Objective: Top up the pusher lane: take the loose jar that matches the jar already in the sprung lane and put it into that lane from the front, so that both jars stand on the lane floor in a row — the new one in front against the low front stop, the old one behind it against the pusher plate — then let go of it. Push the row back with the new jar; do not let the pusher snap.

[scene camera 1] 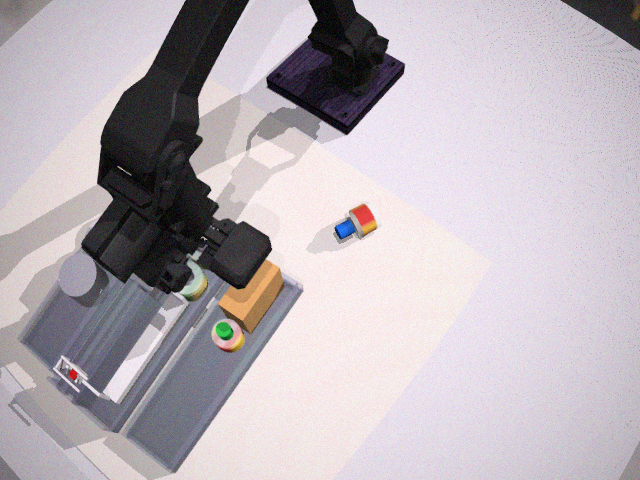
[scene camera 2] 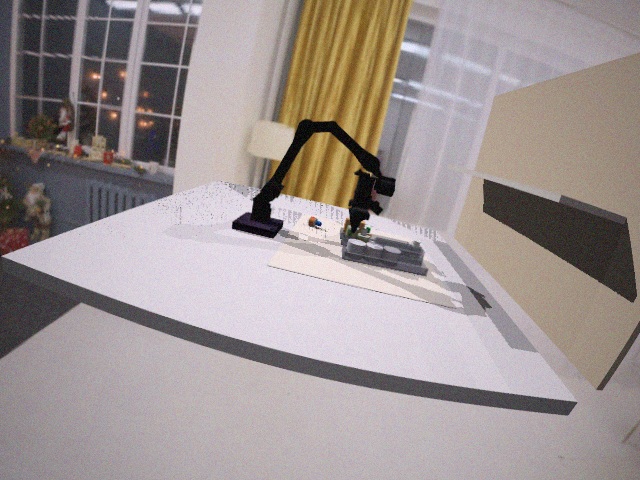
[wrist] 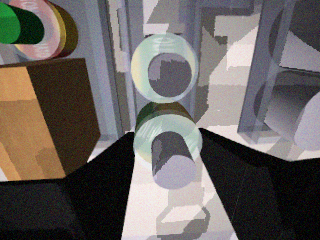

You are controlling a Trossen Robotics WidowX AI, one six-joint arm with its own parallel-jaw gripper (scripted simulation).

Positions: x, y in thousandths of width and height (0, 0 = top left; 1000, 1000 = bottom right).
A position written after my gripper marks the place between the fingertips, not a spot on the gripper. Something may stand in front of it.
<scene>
my gripper: scene camera 1 321, 518; scene camera 2 551, 482; wrist 517, 565
</scene>
